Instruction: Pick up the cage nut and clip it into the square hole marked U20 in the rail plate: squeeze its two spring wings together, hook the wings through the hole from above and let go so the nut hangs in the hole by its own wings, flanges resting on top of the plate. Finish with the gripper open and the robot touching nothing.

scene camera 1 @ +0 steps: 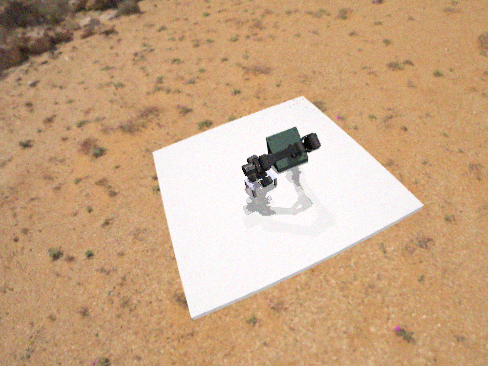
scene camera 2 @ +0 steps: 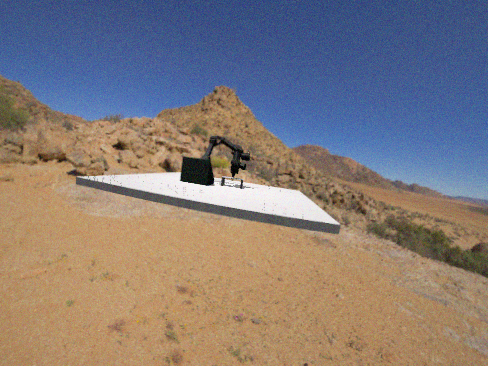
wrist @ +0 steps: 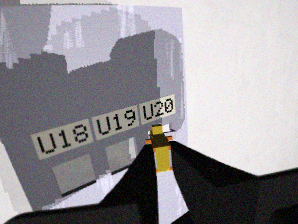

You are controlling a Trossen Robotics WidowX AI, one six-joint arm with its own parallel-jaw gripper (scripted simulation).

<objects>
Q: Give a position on a rail plate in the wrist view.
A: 102, 34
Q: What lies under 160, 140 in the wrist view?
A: A cage nut.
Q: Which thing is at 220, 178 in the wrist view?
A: My gripper.
</objects>
